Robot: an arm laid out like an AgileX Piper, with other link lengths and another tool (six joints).
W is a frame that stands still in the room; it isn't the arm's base.
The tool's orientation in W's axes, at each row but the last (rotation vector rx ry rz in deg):
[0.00 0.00 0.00]
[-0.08 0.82 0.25]
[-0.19 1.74 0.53]
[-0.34 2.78 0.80]
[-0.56 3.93 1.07]
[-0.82 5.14 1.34]
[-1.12 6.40 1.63]
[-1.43 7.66 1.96]
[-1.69 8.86 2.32]
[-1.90 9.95 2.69]
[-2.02 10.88 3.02]
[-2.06 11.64 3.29]
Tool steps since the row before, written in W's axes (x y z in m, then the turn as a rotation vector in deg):
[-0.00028 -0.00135 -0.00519 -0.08 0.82 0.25]
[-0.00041 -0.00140 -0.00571 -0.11 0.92 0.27]
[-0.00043 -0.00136 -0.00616 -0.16 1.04 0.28]
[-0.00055 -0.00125 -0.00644 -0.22 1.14 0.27]
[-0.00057 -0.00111 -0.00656 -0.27 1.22 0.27]
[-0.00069 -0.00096 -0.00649 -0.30 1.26 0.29]
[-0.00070 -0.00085 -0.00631 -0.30 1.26 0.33]
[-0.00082 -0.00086 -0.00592 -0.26 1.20 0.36]
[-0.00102 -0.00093 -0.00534 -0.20 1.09 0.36]
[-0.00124 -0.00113 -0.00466 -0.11 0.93 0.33]
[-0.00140 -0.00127 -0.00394 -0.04 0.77 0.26]
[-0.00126 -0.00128 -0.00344 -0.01 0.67 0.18]
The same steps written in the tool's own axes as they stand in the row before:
[-0.00028 -0.00135 -0.00519 -0.08 0.82 0.25]
[-0.00033 -0.00139 -0.00572 -0.11 0.92 0.27]
[-0.00026 -0.00134 -0.00617 -0.16 1.04 0.28]
[-0.00025 -0.00121 -0.00647 -0.22 1.14 0.27]
[-0.00014 -0.00104 -0.00659 -0.27 1.22 0.26]
[-0.00013 -0.00086 -0.00654 -0.30 1.26 0.28]
[-0.00001 -0.00072 -0.00637 -0.30 1.26 0.32]
[-0.00005 -0.00070 -0.00600 -0.27 1.20 0.35]
[-0.00022 -0.00075 -0.00546 -0.21 1.09 0.36]
[-0.00046 -0.00093 -0.00484 -0.12 0.92 0.34]
[-0.00069 -0.00107 -0.00418 -0.05 0.76 0.28]
[-0.00060 -0.00110 -0.00367 -0.01 0.66 0.20]

